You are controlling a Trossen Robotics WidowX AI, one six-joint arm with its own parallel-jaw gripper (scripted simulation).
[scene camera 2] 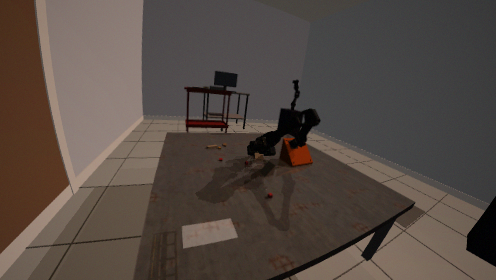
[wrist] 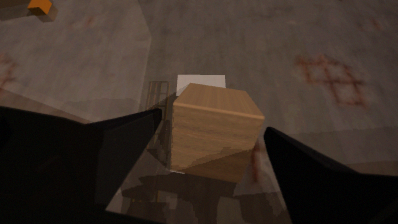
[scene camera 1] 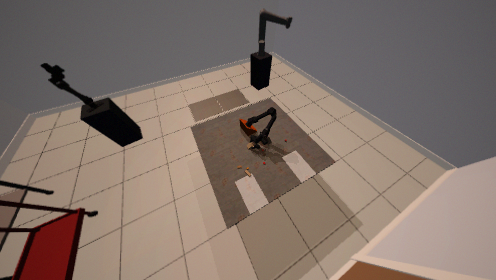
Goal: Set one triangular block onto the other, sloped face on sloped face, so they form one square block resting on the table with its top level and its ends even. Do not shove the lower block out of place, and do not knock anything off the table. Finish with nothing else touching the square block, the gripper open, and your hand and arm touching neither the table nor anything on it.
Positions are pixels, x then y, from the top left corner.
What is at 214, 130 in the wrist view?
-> A light wooden triangular block.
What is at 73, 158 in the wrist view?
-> My gripper.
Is my gripper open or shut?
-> Open.
